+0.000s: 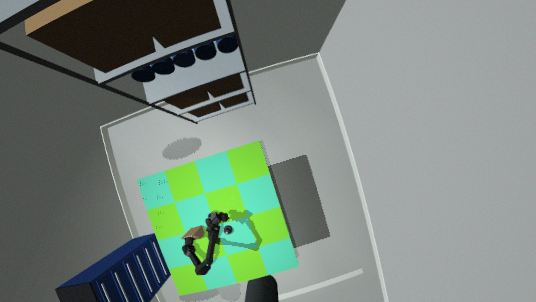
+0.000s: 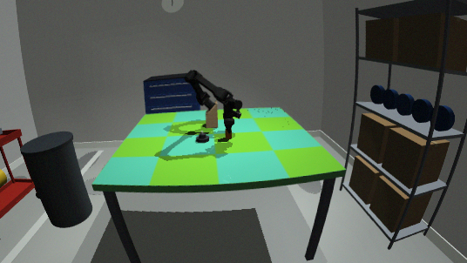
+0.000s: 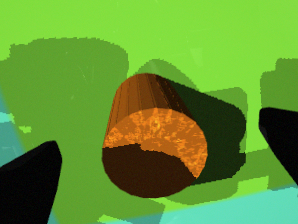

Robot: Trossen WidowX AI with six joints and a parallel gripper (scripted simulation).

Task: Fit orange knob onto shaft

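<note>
The orange knob is right at my gripper tip. Also, from my gripper tip: dark round pedestal (170 mm to the right, 20 mm below).
</note>
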